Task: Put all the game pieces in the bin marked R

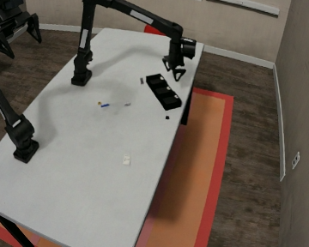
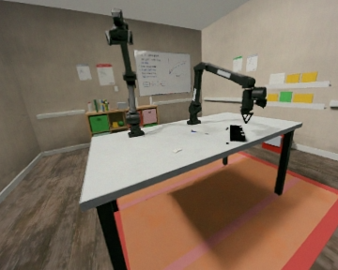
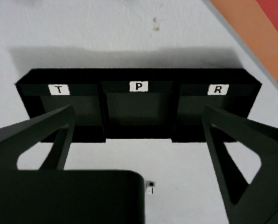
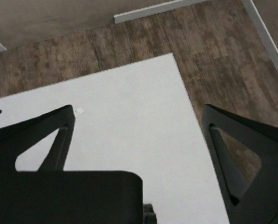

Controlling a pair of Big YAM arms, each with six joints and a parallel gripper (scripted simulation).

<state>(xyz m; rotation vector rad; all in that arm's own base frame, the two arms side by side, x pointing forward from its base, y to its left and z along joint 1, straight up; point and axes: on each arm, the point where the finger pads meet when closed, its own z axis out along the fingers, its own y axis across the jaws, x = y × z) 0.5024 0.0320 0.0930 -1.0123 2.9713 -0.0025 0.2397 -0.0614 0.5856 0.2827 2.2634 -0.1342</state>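
My left gripper is now 60 mm past the white domino, 500 mm to the left of it and 100 mm above it. Round my left hand: black three-compartment bin strip (40 mm behind, 30 mm to the right, 90 mm below); then dark cylinder (170 mm behind, 30 mm to the left, 100 mm below); then black piece (30 mm ahead, 200 mm to the right, 100 mm below).
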